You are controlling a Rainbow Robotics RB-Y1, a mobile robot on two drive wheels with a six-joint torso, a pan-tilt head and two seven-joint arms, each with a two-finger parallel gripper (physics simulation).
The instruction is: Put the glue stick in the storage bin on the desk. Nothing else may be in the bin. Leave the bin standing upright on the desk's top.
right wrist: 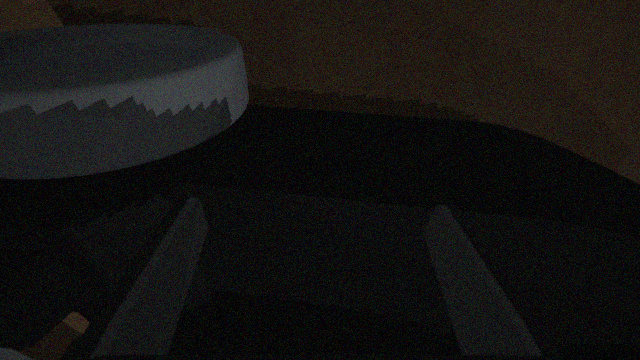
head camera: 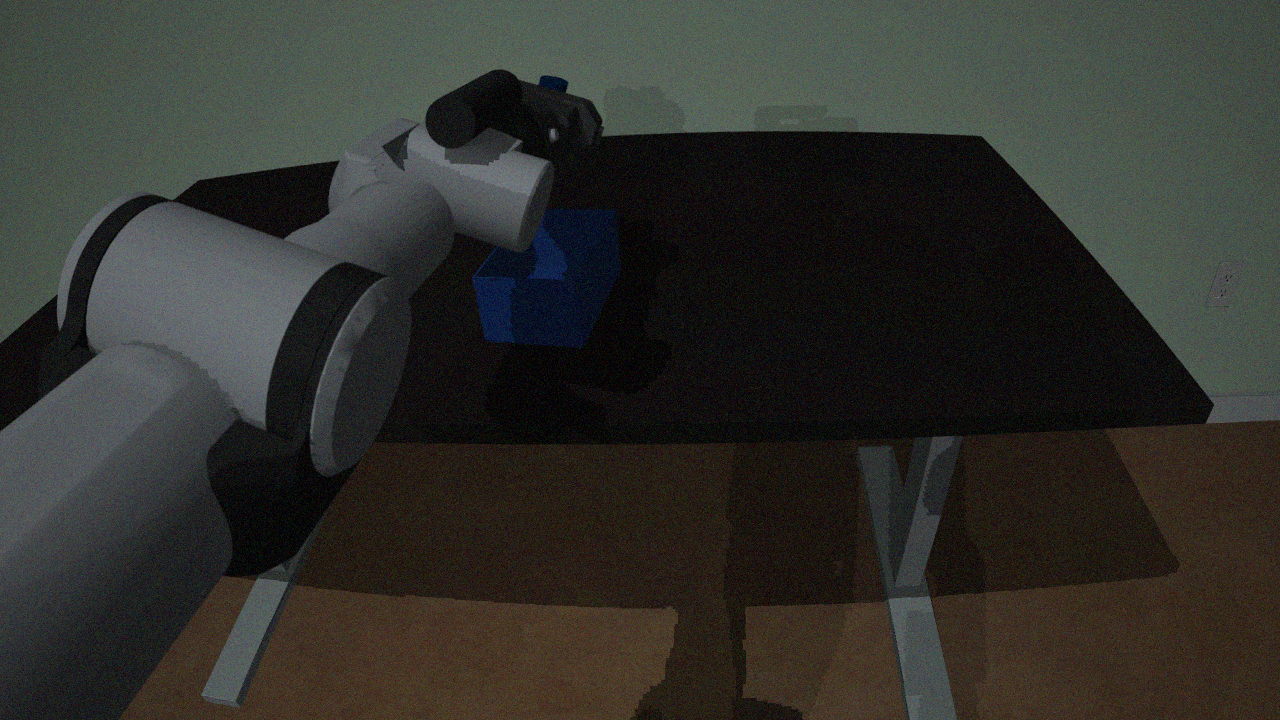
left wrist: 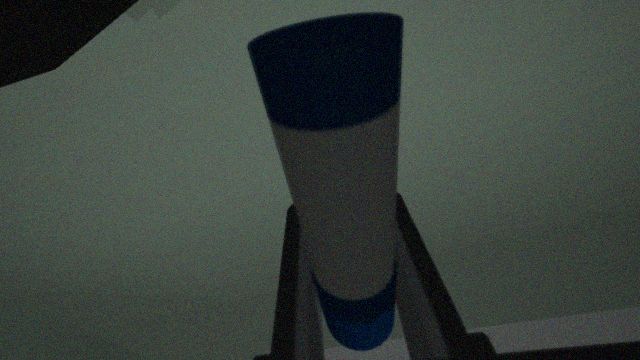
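Note:
The glue stick, pale with dark blue ends, is held by my left gripper, which is shut on it. In the head view one blue end shows above the dark gripper, near the desk's far edge; the fingertips are hard to make out there. The blue storage bin stands upright on the black desk, nearer the camera than the gripper. My left arm hides part of the bin, so its whole inside cannot be seen. My right gripper is open, with no object between its fingers.
My left arm covers the left part of the desk in the head view. A green wall stands behind the desk. In the right wrist view a pale rounded part and a large black shape lie beyond the fingers, with brown floor behind.

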